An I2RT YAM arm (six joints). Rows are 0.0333 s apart.
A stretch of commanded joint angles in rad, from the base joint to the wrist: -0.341 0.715 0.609 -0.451 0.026 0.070; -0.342 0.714 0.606 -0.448 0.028 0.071; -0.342 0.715 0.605 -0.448 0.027 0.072; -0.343 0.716 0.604 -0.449 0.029 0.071; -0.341 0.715 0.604 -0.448 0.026 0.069; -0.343 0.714 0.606 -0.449 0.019 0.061; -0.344 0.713 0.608 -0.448 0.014 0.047; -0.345 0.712 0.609 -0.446 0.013 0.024; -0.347 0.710 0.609 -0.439 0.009 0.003; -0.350 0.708 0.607 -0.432 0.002 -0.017; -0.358 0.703 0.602 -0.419 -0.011 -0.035; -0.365 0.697 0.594 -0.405 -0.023 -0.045; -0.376 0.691 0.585 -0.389 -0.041 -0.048; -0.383 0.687 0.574 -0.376 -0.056 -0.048; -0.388 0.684 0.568 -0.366 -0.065 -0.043; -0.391 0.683 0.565 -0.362 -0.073 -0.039; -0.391 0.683 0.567 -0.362 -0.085 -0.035; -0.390 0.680 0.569 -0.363 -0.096 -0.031; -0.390 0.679 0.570 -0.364 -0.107 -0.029; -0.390 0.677 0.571 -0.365 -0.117 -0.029; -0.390 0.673 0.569 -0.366 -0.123 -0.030
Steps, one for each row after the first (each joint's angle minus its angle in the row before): -0.001 -0.001 -0.003 0.003 0.002 0.001; 0.000 0.001 -0.001 0.000 -0.001 0.001; -0.001 0.001 -0.001 -0.001 0.002 -0.001; 0.002 -0.001 0.000 0.001 -0.003 -0.002; -0.002 -0.001 0.002 -0.001 -0.007 -0.008; -0.001 -0.001 0.002 0.001 -0.005 -0.014; -0.001 -0.001 0.001 0.002 -0.001 -0.023; -0.002 -0.002 0.000 0.007 -0.004 -0.021; -0.003 -0.002 -0.002 0.007 -0.007 -0.020; -0.008 -0.005 -0.005 0.013 -0.013 -0.018; -0.007 -0.006 -0.008 0.014 -0.012 -0.010; -0.011 -0.006 -0.009 0.016 -0.018 -0.003; -0.007 -0.004 -0.011 0.013 -0.015 0.000; -0.005 -0.003 -0.006 0.010 -0.009 0.005; -0.003 -0.001 -0.003 0.004 -0.008 0.004; 0.000 0.000 0.002 0.000 -0.012 0.004; 0.001 -0.003 0.002 -0.001 -0.011 0.004; 0.000 -0.001 0.001 -0.001 -0.011 0.002; 0.000 -0.002 0.001 -0.001 -0.010 0.000; 0.000 -0.004 -0.002 -0.001 -0.006 -0.001
